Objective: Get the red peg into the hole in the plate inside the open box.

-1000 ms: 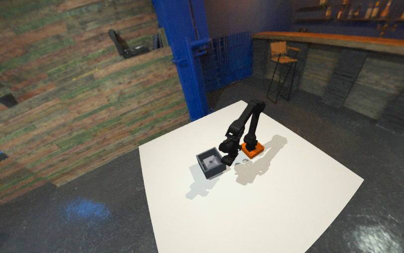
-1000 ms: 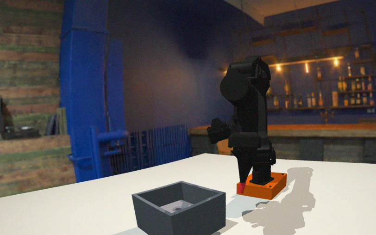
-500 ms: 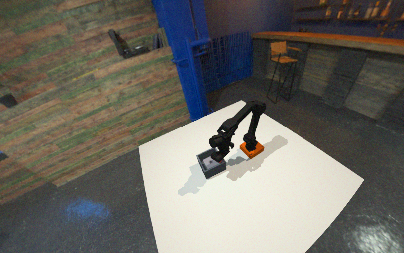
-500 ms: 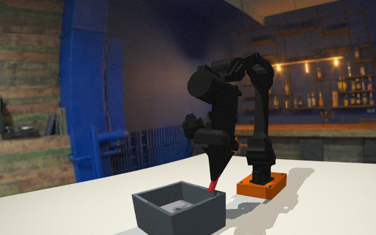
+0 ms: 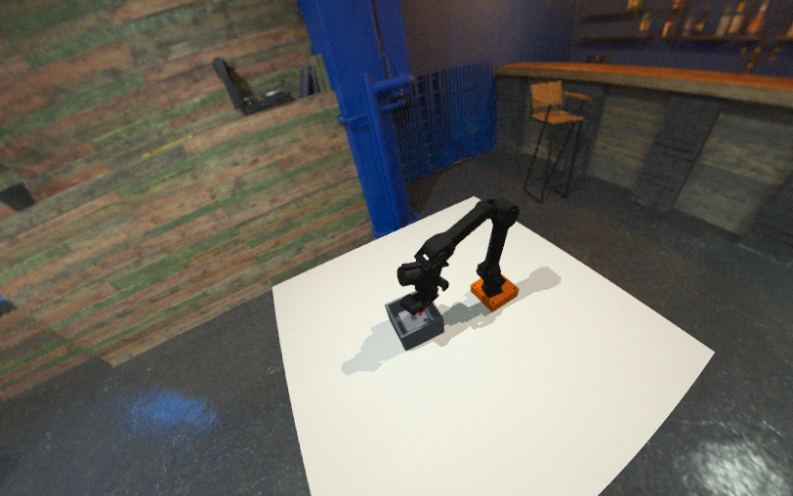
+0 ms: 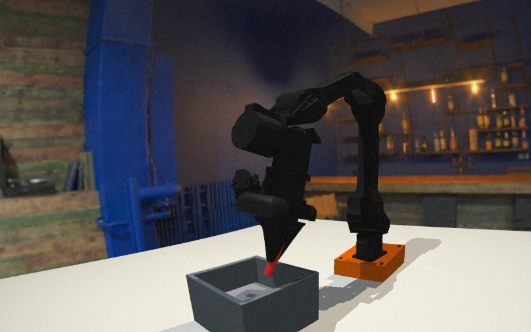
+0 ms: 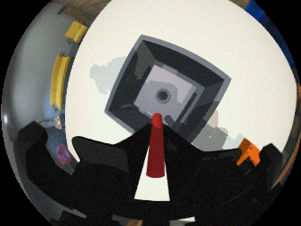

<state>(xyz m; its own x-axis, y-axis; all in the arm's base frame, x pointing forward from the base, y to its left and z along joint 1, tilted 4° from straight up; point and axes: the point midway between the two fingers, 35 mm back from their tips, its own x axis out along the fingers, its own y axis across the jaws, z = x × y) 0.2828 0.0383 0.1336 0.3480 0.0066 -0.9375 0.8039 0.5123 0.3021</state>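
Right now the red peg is 10 mm behind my gripper tip and 10 mm above it. From my gripper tip the other things lie so: light grey plate (30 mm ahead, 30 mm to the right, 80 mm below); dark grey box (30 mm ahead, 30 mm to the right, 100 mm below).
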